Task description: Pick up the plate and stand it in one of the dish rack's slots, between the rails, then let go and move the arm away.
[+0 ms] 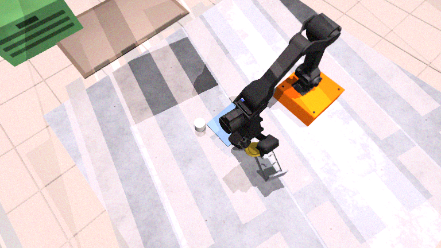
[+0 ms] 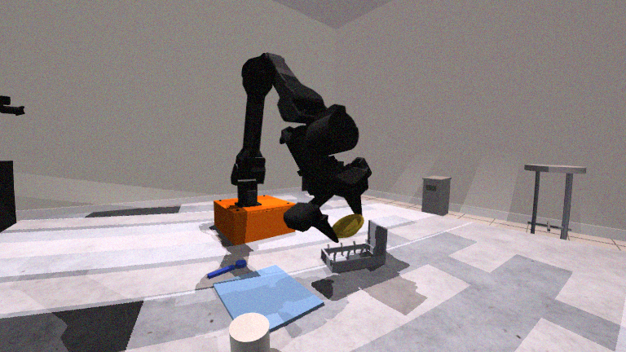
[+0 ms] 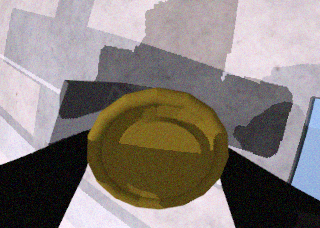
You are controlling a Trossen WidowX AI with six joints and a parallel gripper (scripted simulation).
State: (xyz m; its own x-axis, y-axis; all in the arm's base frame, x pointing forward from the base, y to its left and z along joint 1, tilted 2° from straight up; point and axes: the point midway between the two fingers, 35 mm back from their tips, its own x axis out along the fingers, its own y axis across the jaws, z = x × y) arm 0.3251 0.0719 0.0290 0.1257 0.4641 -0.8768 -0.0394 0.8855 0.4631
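Now: gripper tip 4 cm past the grey dish rack, 5 cm to the right of it and 7 cm above it. The rest, counted from my gripper tip: blue spoon 14 cm behind, 19 cm to the right, 9 cm below; yellow plate 1 cm above; white cylinder 8 cm ahead, 23 cm to the right, 7 cm below.
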